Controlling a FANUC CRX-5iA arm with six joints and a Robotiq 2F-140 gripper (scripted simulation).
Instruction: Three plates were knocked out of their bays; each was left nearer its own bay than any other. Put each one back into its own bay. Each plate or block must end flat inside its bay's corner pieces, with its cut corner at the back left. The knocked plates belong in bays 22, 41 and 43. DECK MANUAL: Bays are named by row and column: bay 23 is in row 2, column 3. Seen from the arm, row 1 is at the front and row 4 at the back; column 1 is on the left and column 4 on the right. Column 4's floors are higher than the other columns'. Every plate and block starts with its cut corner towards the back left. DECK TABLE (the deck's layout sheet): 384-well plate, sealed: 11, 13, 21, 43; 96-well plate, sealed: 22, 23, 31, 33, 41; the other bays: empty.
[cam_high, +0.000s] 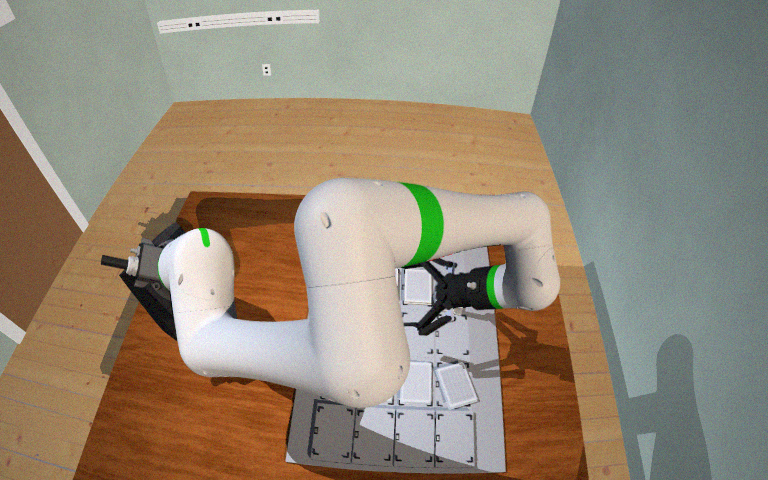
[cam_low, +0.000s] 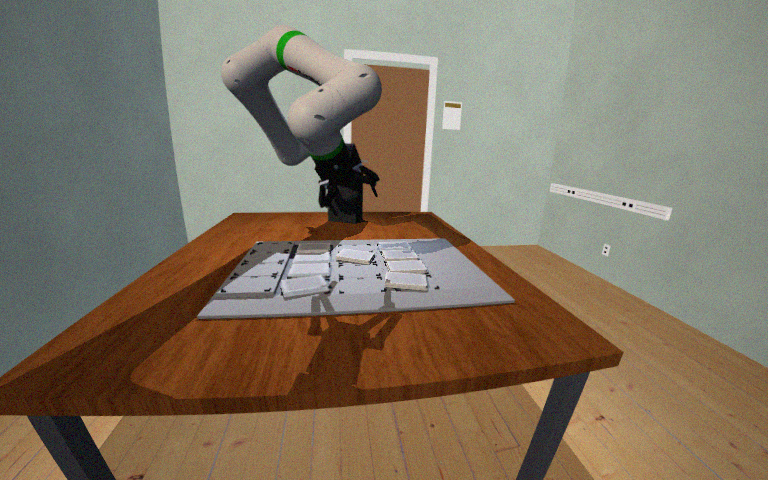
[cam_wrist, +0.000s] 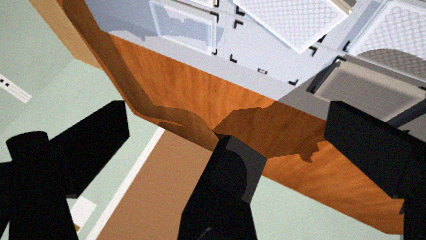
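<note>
The bay label 12 is 220 mm below my hand, 180 mm behind it and 90 mm to the left of it.
</note>
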